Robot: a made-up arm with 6 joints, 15 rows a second.
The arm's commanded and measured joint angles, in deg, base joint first. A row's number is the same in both.
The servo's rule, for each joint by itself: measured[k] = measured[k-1] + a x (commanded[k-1-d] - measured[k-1]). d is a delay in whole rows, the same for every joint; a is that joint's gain. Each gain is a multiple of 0.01, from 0.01 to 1. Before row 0 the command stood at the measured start. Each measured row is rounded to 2 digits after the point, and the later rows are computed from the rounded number. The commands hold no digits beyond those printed.
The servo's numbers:
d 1
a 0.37 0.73 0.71 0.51 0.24 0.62
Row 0, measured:
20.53 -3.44 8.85 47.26 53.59 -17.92
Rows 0 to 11, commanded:
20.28 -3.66 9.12 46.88 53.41 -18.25
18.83 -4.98 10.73 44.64 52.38 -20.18
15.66 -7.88 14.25 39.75 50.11 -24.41
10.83 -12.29 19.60 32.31 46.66 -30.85
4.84 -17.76 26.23 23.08 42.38 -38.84
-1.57 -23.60 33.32 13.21 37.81 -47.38
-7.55 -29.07 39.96 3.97 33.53 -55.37
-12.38 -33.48 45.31 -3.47 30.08 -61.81
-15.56 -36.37 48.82 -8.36 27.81 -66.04
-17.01 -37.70 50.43 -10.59 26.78 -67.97
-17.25 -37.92 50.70 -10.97 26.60 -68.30
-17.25 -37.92 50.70 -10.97 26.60 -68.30
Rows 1 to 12, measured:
20.53 -3.44 8.85 47.26 53.59 -17.92
20.44 -3.60 9.04 47.07 53.55 -18.12
19.84 -4.61 10.24 45.83 53.27 -19.40
18.29 -7.00 13.09 42.73 52.51 -22.51
15.53 -10.86 17.71 37.42 51.11 -27.68
11.57 -15.90 23.76 30.11 49.01 -34.60
6.71 -21.52 30.55 21.49 46.32 -42.52
1.43 -27.03 37.23 12.55 43.25 -50.49
-3.68 -31.74 42.97 4.38 40.09 -57.51
-8.08 -35.12 47.12 -2.12 37.14 -62.80
-11.38 -37.00 49.47 -6.44 34.65 -66.01
-13.55 -37.67 50.34 -8.75 32.72 -67.43

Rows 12 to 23, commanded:
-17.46 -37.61 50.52 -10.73 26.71 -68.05
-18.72 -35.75 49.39 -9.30 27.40 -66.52
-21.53 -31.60 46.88 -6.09 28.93 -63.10
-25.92 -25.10 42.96 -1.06 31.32 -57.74
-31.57 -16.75 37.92 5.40 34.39 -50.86
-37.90 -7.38 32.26 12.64 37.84 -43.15
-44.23 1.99 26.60 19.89 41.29 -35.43
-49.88 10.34 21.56 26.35 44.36 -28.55
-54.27 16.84 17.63 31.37 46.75 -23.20
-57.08 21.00 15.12 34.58 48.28 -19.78
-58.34 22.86 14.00 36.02 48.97 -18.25
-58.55 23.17 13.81 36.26 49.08 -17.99
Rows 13 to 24, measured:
-14.92 -37.85 50.60 -9.88 31.25 -67.97
-15.86 -37.67 50.54 -10.31 30.16 -68.02
-16.92 -36.27 49.72 -9.79 29.50 -67.09
-18.63 -32.86 47.70 -7.90 29.36 -64.62
-21.33 -27.20 44.33 -4.41 29.83 -60.35
-25.12 -19.57 39.78 0.59 30.92 -54.47
-29.85 -10.67 34.44 6.74 32.58 -47.45
-35.17 -1.43 28.87 13.45 34.67 -40.00
-40.61 7.16 23.68 20.03 37.00 -32.90
-45.66 14.23 19.38 25.81 39.34 -26.89
-49.89 19.17 16.36 30.28 41.49 -22.48
-53.02 21.86 14.68 33.21 43.29 -19.86

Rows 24 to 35, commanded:
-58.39 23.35 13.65 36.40 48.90 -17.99
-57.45 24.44 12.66 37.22 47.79 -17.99
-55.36 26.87 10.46 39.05 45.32 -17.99
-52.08 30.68 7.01 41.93 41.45 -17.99
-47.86 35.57 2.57 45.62 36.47 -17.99
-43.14 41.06 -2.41 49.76 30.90 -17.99
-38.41 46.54 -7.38 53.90 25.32 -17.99
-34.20 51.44 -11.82 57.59 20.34 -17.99
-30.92 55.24 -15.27 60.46 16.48 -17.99
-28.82 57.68 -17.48 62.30 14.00 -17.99
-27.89 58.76 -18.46 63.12 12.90 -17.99
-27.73 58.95 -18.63 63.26 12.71 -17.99
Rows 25 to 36, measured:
-55.07 22.82 14.06 34.77 44.68 -18.70
-56.30 23.21 13.77 35.60 45.69 -18.26
-56.73 24.11 12.98 36.43 46.19 -18.09
-56.22 26.12 11.19 37.77 45.98 -18.03
-54.69 29.45 8.22 39.89 44.89 -18.01
-52.16 33.92 4.21 42.81 42.87 -18.00
-48.82 39.13 -0.49 46.35 40.00 -17.99
-44.97 44.54 -5.38 50.20 36.48 -17.99
-40.99 49.58 -9.95 53.97 32.61 -17.99
-37.26 53.71 -13.73 57.28 28.74 -17.99
-34.14 56.61 -16.39 59.84 25.20 -17.99
-31.83 58.18 -17.86 61.51 22.25 -17.99

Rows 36 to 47, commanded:
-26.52 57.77 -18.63 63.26 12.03 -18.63
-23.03 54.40 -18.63 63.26 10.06 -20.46
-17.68 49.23 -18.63 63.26 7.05 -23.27
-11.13 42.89 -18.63 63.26 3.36 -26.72
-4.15 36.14 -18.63 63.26 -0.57 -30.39
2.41 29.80 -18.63 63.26 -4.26 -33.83
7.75 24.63 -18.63 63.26 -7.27 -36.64
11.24 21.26 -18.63 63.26 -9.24 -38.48
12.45 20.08 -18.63 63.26 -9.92 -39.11
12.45 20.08 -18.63 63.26 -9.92 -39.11
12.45 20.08 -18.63 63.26 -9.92 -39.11
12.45 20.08 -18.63 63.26 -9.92 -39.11
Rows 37 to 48, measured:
-30.31 58.74 -18.41 62.40 19.96 -17.99
-28.91 58.03 -18.57 62.84 18.06 -18.39
-26.73 55.38 -18.61 63.05 16.14 -19.67
-23.38 50.89 -18.62 63.16 13.96 -21.90
-18.85 45.05 -18.63 63.21 11.42 -24.89
-13.41 38.55 -18.63 63.24 8.54 -28.30
-7.56 32.16 -18.63 63.25 5.47 -31.73
-1.90 26.66 -18.63 63.26 2.41 -34.77
2.96 22.72 -18.63 63.26 -0.39 -37.07
6.47 20.79 -18.63 63.26 -2.68 -38.33
8.68 20.27 -18.63 63.26 -4.42 -38.81
10.07 20.13 -18.63 63.26 -5.74 -39.00

